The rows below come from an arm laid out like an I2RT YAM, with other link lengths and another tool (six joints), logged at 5 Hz.
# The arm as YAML. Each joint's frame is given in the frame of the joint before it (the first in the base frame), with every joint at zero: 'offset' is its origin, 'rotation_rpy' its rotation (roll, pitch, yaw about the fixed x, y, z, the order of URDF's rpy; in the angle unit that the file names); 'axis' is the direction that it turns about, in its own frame. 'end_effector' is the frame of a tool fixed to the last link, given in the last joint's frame.
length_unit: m
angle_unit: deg
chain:
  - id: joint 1
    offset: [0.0, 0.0, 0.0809]
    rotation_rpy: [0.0, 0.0, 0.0]
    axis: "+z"
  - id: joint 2
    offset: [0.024, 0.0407, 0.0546]
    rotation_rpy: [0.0, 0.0, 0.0]
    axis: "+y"
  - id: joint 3
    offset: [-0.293, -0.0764, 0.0]
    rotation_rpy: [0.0, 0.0, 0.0]
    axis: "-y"
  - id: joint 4
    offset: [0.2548, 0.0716, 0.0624]
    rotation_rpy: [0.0, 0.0, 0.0]
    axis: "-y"
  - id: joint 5
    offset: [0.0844, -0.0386, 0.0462]
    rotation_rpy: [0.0, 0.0, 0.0]
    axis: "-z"
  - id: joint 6
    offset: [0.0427, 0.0, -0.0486]
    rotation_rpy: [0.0, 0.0, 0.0]
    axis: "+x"
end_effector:
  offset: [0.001, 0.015, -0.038]
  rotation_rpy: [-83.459, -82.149, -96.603]
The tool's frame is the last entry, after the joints.
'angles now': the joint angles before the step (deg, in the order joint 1, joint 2, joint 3, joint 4, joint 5, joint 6). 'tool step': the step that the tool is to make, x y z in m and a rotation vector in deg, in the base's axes. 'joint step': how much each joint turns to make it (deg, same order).
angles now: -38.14, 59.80, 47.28, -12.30, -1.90, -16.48
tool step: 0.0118, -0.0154, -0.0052, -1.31, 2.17, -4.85
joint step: -0.16, 4.45, 1.34, 2.21, 5.25, -0.14
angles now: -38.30, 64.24, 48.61, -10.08, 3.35, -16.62
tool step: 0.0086, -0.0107, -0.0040, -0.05, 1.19, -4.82
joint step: -0.12, 3.32, 1.30, 0.98, 4.56, 1.39
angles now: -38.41, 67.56, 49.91, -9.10, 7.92, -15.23
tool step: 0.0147, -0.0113, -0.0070, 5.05, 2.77, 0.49
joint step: -0.44, 5.96, 4.10, -3.63, -1.90, 1.48
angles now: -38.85, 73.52, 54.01, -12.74, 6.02, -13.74
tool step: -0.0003, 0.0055, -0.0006, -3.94, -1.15, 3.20
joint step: 1.18, -1.96, -2.65, 4.35, -0.53, -3.09
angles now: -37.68, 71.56, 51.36, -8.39, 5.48, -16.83
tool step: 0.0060, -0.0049, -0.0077, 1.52, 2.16, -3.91
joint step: 0.23, 2.79, 1.15, -1.25, 3.64, 1.99
